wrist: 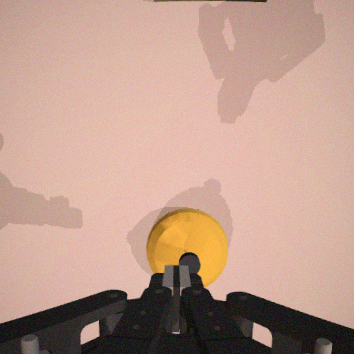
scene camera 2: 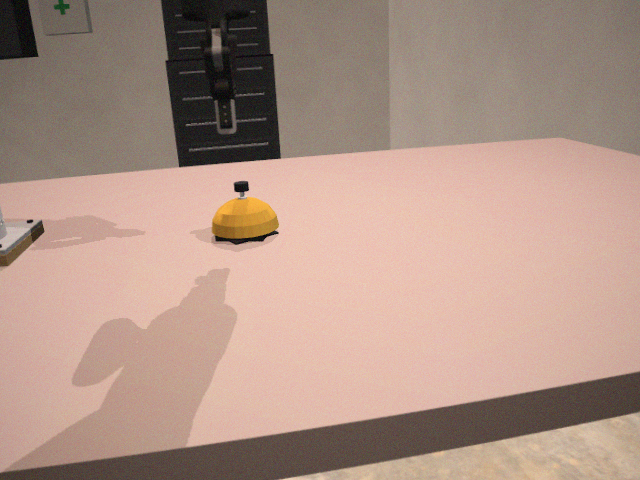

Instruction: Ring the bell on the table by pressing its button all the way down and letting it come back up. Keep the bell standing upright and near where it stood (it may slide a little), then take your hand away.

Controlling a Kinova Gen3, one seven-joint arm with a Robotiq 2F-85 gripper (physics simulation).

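Places are measured from the arm's base along level axes (x ahead, y left, z up), in metres.
Where they show: gripper, fingertip midpoint: (wrist: 175,280) (scene camera 2: 227,133).
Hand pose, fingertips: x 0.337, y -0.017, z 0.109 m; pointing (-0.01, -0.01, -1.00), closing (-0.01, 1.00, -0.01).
Note:
After its pixels a point has its place.
The bell, a yellow dome (scene camera 2: 245,219) {x 0.349, y -0.040, z 0.009 m} (wrist: 187,235) {x 0.327, y -0.007, z 0.022 m} on a black base, stands upright on the pink table (scene camera 2: 413,268) {x 0.518, y -0.166, z -0.020 m} (wrist: 100,125) {x 0.220, y -0.102, z -0.020 m}. Its black button (scene camera 2: 241,186) {x 0.347, y -0.014, z 0.044 m} (wrist: 190,263) {x 0.345, y -0.004, z 0.046 m} stands up on a short silver stem. My gripper (scene camera 2: 226,129) {x 0.337, y -0.017, z 0.109 m} (wrist: 175,280) {x 0.337, y -0.017, z 0.109 m} is shut and empty, pointing down. In the scene view its fingertips are well above the button and slightly to its left. In the wrist view the fingertips overlap the lower part of the dome and lie at the button's lower left edge. Part of the dome is hidden behind the fingers.
A flat board (scene camera 2: 20,236) {x 0.067, y 0.000, z 0.000 m} with a light top and brown sides lies at the table's left, cut off by the view. Dark drawers (scene camera 2: 224,149) stand behind the table. Arm shadows fall on the table around the bell.

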